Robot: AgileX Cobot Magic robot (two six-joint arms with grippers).
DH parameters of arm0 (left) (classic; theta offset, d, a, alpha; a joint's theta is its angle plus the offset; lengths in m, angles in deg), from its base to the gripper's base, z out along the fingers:
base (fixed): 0 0 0 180
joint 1: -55.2 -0.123 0 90
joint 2: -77.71 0 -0.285 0
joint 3: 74.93 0 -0.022 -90
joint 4: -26.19 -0.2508 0 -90
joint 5: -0.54 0 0.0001 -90
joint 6: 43.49 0.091 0 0
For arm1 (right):
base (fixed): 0 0 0 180
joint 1: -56.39 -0.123 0 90
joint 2: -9.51 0 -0.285 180
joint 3: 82.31 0 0.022 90
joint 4: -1.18 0.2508 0 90
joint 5: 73.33 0 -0.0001 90
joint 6: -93.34 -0.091 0 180
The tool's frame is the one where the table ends.
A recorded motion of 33 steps. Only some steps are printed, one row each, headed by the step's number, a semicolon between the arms.
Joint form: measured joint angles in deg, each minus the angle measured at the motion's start. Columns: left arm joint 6, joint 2, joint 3, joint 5, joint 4, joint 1; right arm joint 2, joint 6, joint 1, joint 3, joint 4, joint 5.
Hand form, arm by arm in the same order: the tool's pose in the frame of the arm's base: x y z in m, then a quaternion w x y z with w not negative. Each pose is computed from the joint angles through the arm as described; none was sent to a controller.
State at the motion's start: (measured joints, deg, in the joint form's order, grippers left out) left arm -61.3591 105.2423 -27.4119 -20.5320 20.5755 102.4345; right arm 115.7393 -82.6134 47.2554 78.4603 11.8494 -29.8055
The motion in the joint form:
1: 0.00 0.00 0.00 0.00 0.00 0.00; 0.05 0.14 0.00 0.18 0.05 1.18
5: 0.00 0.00 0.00 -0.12 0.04 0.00; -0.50 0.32 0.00 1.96 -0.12 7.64
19: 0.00 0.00 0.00 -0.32 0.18 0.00; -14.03 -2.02 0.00 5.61 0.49 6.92
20: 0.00 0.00 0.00 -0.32 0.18 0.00; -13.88 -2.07 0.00 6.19 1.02 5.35
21: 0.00 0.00 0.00 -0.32 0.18 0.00; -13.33 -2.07 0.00 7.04 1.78 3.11
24: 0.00 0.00 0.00 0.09 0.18 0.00; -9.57 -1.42 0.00 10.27 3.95 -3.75
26: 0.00 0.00 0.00 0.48 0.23 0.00; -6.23 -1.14 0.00 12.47 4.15 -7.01
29: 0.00 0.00 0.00 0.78 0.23 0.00; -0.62 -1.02 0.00 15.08 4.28 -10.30
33: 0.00 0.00 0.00 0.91 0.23 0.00; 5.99 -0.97 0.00 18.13 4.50 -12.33
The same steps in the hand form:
1: 0.0528 -0.0524 0.3310 0.58615 0.20982 0.71307 -0.32239; 0.3077 0.0615 0.1808 0.08333 -0.05502 0.99218 0.07489
5: 0.0528 -0.0524 0.3309 0.58535 0.20980 0.71381 -0.32222; 0.3034 0.0619 0.1897 0.04755 -0.06334 0.99392 0.07650
19: 0.0528 -0.0524 0.3305 0.58372 0.20950 0.71514 -0.32243; 0.2892 0.0603 0.2785 0.19896 -0.04975 0.97376 0.09862
20: 0.0528 -0.0524 0.3305 0.58372 0.20950 0.71514 -0.32243; 0.2931 0.0612 0.2818 0.21552 -0.04591 0.96993 0.10335
21: 0.0528 -0.0524 0.3305 0.58372 0.20950 0.71514 -0.32243; 0.2996 0.0626 0.2849 0.23644 -0.04063 0.96459 0.10960
24: 0.0528 -0.0525 0.3312 0.58592 0.20904 0.71279 -0.32392; 0.3261 0.0673 0.2866 0.28847 -0.02824 0.94909 0.12337
26: 0.0527 -0.0526 0.3318 0.58781 0.20841 0.71061 -0.32568; 0.3442 0.0694 0.2811 0.30622 -0.02493 0.94374 0.12230
29: 0.0527 -0.0527 0.3323 0.58942 0.20807 0.70889 -0.32677; 0.3686 0.0723 0.2623 0.30886 -0.01948 0.94346 0.11876
33: 0.0527 -0.0527 0.3325 0.59011 0.20793 0.70814 -0.32724; 0.3932 0.0757 0.2351 0.29640 -0.01420 0.94797 0.11534

